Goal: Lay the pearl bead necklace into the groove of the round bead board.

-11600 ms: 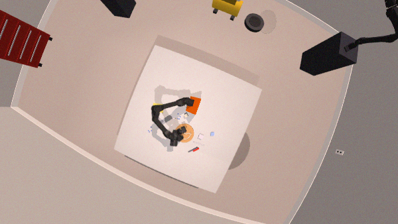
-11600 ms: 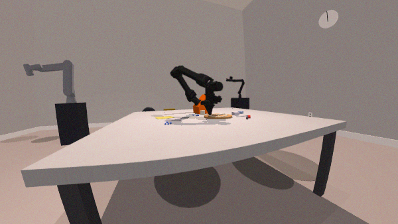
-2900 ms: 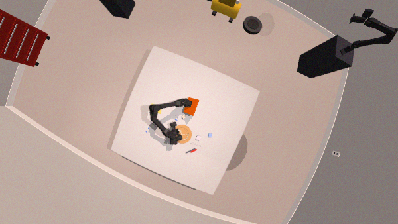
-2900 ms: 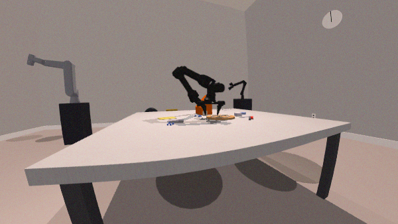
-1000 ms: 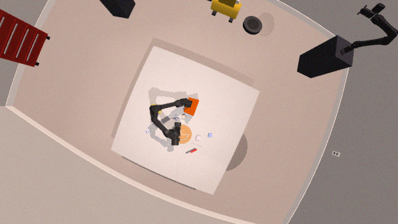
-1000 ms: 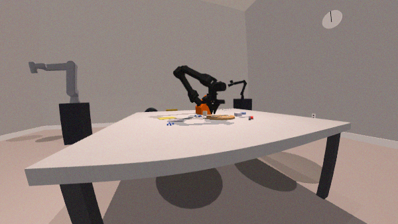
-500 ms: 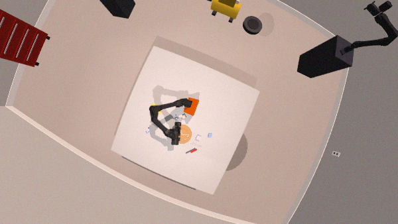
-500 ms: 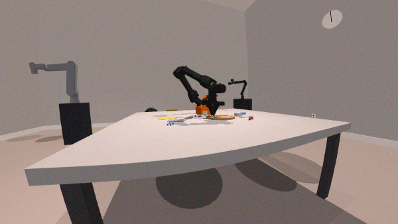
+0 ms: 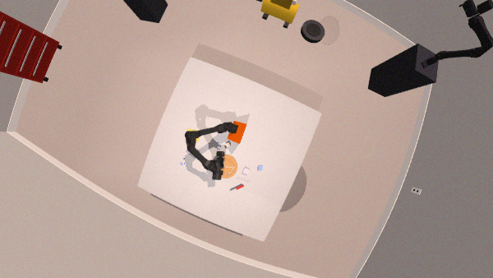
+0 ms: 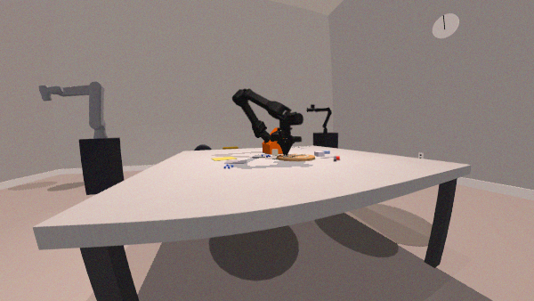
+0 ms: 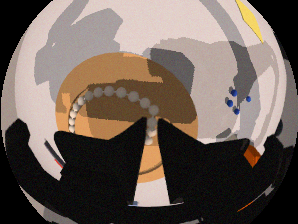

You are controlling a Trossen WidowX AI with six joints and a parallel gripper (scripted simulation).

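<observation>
Now: the round tan bead board 50 mm to the left of my gripper tip, 30 mm ahead of it and 10 mm below it. The rest, counted from my gripper tip: tool (200 mm to the left, 170 mm ahead, 10 mm below); white square (220 mm to the left, 10 mm ahead); pale blue cube (330 mm to the left, 50 mm behind, 10 mm below).
</observation>
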